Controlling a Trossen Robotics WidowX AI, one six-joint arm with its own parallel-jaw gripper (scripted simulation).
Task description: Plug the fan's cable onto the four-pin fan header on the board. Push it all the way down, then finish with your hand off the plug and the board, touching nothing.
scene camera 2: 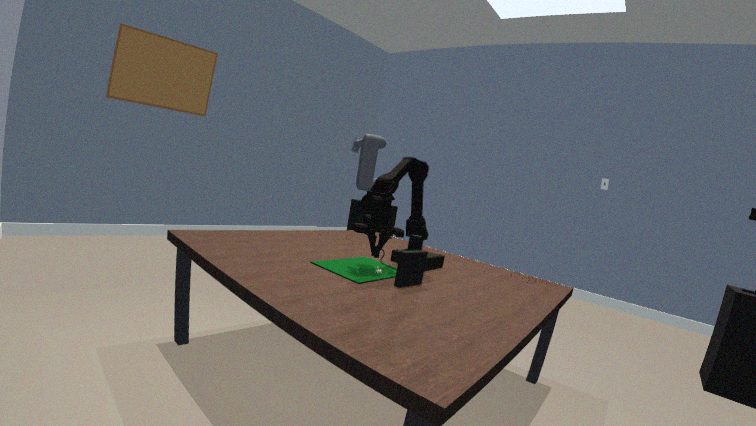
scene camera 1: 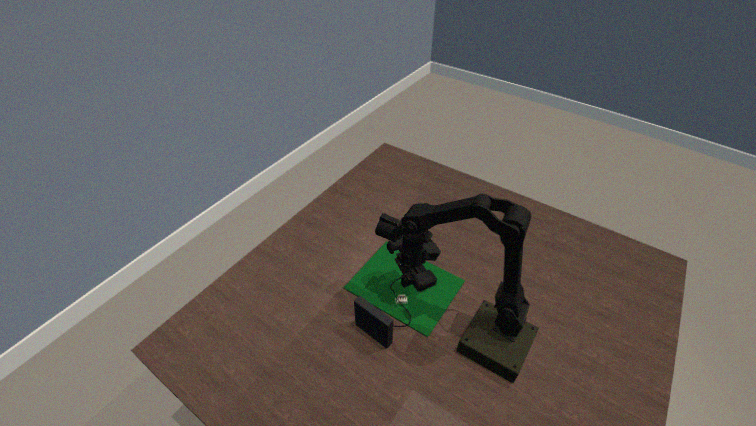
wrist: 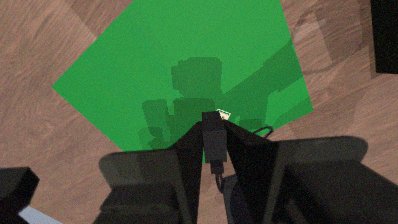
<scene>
The pictures show: the gripper, a dark fan plug and a green board.
The gripper also shows in scene camera 2 and in the wrist view.
</scene>
